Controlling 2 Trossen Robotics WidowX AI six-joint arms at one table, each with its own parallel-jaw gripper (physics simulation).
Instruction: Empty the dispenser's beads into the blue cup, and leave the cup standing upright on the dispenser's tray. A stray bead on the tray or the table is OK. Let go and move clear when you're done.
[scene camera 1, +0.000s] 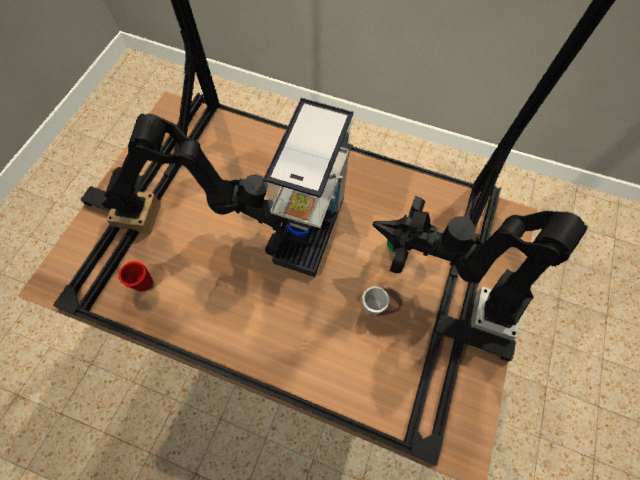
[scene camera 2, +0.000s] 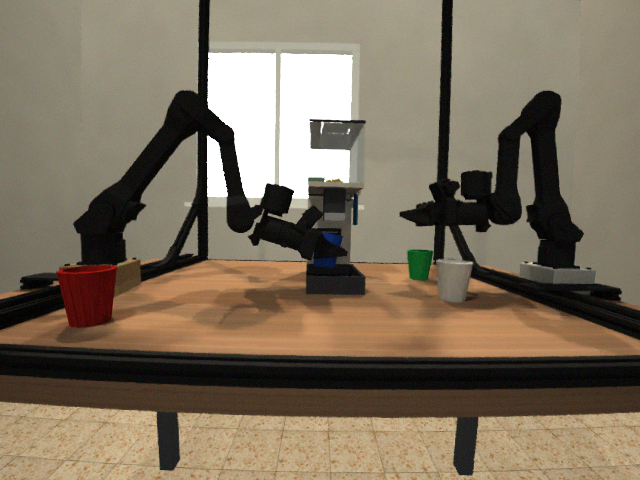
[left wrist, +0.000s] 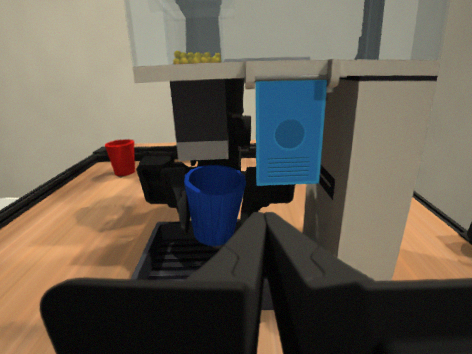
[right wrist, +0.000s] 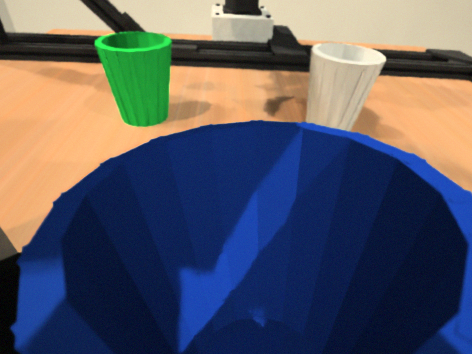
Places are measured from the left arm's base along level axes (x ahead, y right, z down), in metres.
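Pixels of known places: left gripper, between the fingertips: (scene camera 1: 372, 223) (scene camera 2: 399, 214) (left wrist: 263, 222); right gripper, between the fingertips: (scene camera 1: 314, 235) (scene camera 2: 345, 252) (left wrist: 212, 232) (right wrist: 239, 204); left arm's base, origin of its link: (scene camera 1: 499, 311) (scene camera 2: 555, 265) (right wrist: 241, 11); right arm's base, origin of its link: (scene camera 1: 130, 206) (scene camera 2: 103, 262).
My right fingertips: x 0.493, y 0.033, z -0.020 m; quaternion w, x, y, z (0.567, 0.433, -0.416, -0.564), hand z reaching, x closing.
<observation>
Ahead of a thing's pixels: the offset from my right fingertips to its top centre. "pt": to the spot under its first point.
The dispenser @[dz -0.287, dx +0.027, dy +0.045 m] (scene camera 1: 310, 139) (left wrist: 375, 165) holds yellow beads (scene camera 1: 299, 202) (scene camera 2: 334, 180) (left wrist: 196, 57) up on its shelf. A blue panel @[dz -0.146, dx -0.031, dy +0.066 m] (left wrist: 290, 110) (scene camera 2: 355, 209) hangs on its side beside the dark chute @[pt dz -0.110, dx +0.007, dy -0.003 m] (left wrist: 202, 120). My right gripper (scene camera 2: 330, 251) (left wrist: 212, 232) is shut on the blue cup @[dz -0.047, dx +0.045, dy -0.001 m] (scene camera 1: 298, 230) (scene camera 2: 326, 242) (left wrist: 214, 200) (right wrist: 260, 225). The cup is roughly upright, below the chute and above the slatted tray @[pt dz +0.043, dx +0.026, dy -0.085 m] (scene camera 1: 294, 266) (scene camera 2: 334, 284). No beads show inside it. My left gripper (scene camera 1: 376, 225) (scene camera 2: 403, 214) (left wrist: 263, 222) is shut and empty, raised to the blue panel's side of the dispenser, apart from it.
A green cup @[dz +0.001, dx -0.211, dy +0.083 m] (scene camera 2: 419, 264) (right wrist: 137, 82) stands below my left gripper. A white cup @[dz +0.001, dx -0.200, dy -0.112 m] (scene camera 1: 375, 300) (scene camera 2: 454, 280) (right wrist: 342, 85) stands nearer the front. A red cup @[dz +0.001, dx +0.391, dy -0.251 m] (scene camera 1: 135, 276) (scene camera 2: 86, 297) (left wrist: 121, 156) stands on the far side, near the right arm's base.
</observation>
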